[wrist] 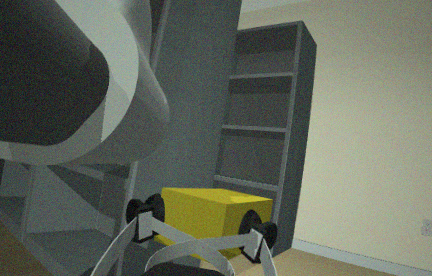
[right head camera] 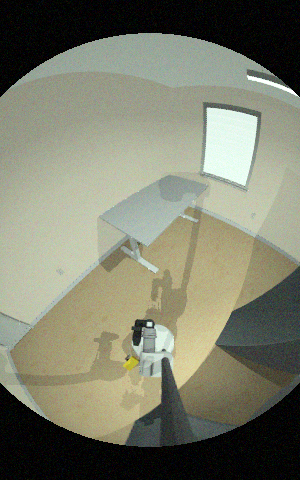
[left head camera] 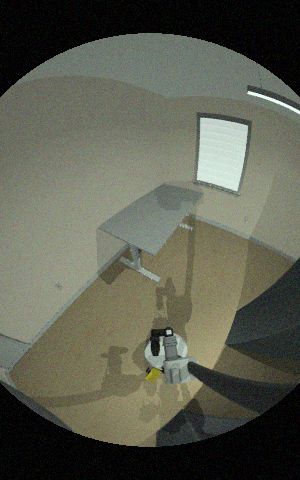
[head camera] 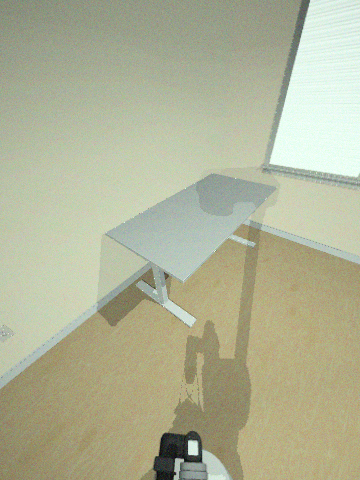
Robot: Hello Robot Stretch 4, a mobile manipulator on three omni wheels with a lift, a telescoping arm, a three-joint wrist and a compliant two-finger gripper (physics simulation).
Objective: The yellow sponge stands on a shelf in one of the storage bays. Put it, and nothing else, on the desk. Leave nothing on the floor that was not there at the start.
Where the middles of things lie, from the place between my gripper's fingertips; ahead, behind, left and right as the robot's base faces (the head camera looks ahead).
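The yellow sponge (wrist: 201,213) sits 2 cm to the left of my hand.
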